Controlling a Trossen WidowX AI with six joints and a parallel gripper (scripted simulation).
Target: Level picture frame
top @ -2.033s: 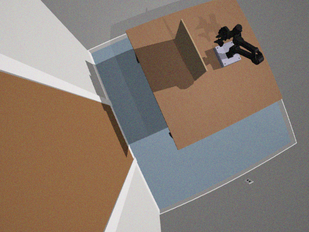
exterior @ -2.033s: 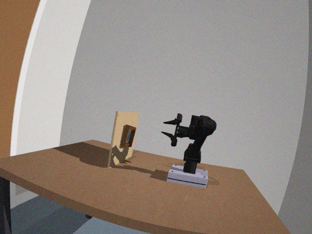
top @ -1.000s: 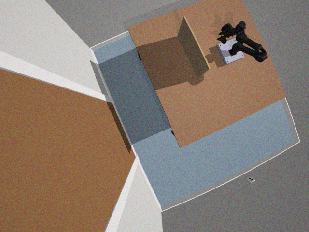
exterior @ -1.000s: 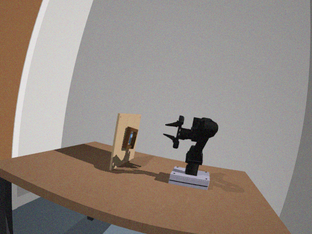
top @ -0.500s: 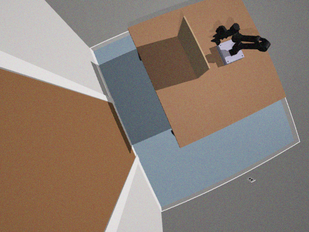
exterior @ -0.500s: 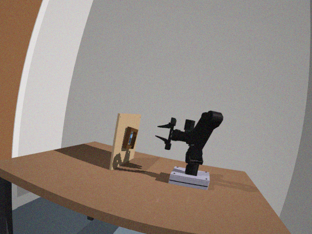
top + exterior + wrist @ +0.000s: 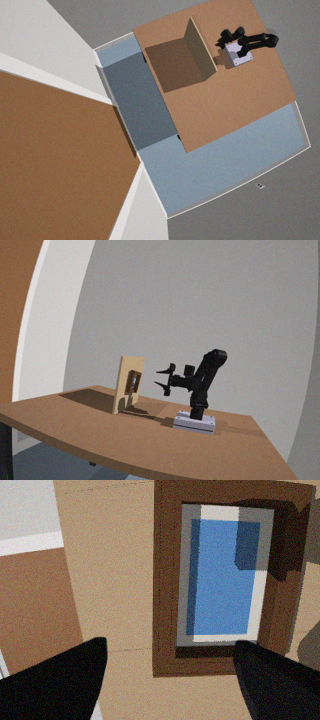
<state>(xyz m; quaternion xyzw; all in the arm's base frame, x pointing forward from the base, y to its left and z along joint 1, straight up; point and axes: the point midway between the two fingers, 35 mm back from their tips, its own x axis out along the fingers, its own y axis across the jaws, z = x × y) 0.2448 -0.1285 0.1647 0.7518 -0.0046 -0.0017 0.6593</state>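
Now: the picture frame 120 mm ahead of my gripper tip and 50 mm below it. The rest, counted from my gripper tip: wall panel 130 mm ahead, 10 mm to the right, 60 mm below.
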